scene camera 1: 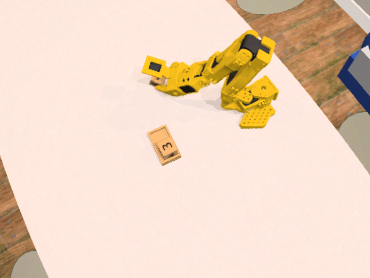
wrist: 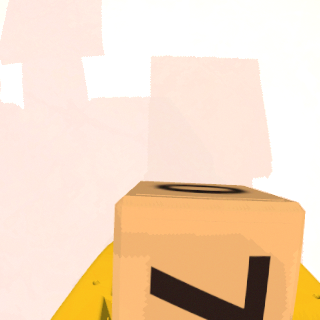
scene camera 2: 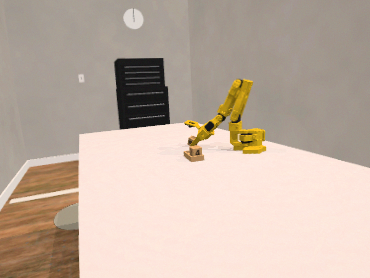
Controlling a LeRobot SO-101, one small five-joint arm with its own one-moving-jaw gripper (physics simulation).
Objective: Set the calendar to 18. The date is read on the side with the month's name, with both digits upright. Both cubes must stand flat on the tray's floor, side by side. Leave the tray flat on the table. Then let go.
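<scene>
The wooden tray [scene camera 1: 158,133] [scene camera 2: 187,157] lies on the table. One cube [scene camera 1: 167,147] [scene camera 2: 196,150] stands in its near-right end in scene view 1, with a 3 on top; its side facing scene camera 2 shows a 4. The tray's other end is empty. My gripper [scene camera 1: 158,84] [scene camera 2: 192,143] is shut on the second cube [scene camera 1: 157,81] [scene camera 2: 191,140] [wrist: 207,250], away from the tray. In the wrist view this cube shows an angular digit, cut off below, and a flattened oval on its far face. The jaws are mostly hidden behind it. Whether it touches the table is unclear.
The arm's base [scene camera 1: 257,107] [scene camera 2: 250,141] stands on the pale table [scene camera 1: 125,210] [scene camera 2: 200,215], right of the tray in both scene views. A black cabinet [scene camera 2: 142,95] stands beyond the table. A blue-edged object [scene camera 1: 350,75] is off the table's right side.
</scene>
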